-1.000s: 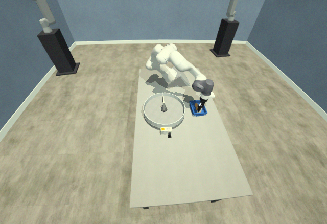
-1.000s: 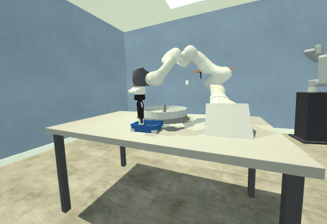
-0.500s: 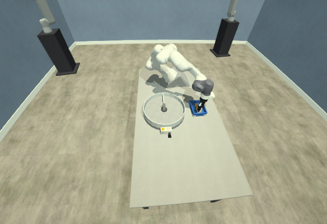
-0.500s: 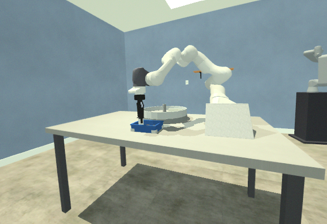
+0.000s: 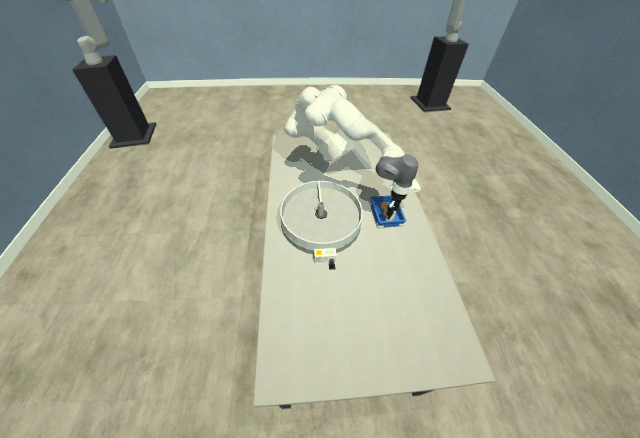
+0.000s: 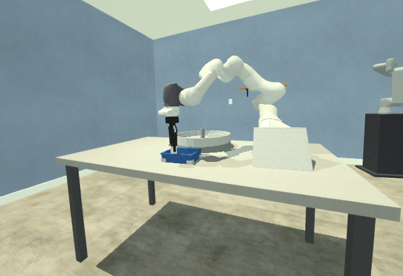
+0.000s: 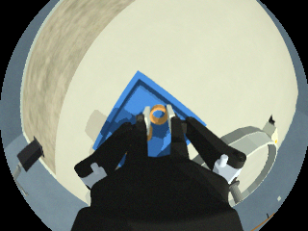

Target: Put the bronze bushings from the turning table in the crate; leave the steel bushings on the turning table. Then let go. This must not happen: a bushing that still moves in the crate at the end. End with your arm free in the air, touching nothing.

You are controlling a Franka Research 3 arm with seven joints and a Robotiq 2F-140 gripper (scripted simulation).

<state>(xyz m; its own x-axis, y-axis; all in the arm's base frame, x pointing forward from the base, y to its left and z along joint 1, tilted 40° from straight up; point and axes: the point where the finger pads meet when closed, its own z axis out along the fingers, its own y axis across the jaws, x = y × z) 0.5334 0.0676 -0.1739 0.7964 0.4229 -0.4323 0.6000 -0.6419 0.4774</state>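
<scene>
Now: hand 5 cm past the crate and 2 cm above it. Also, from my hand: turning table (36 cm to the right, 8 cm behind, 1 cm above).
</scene>
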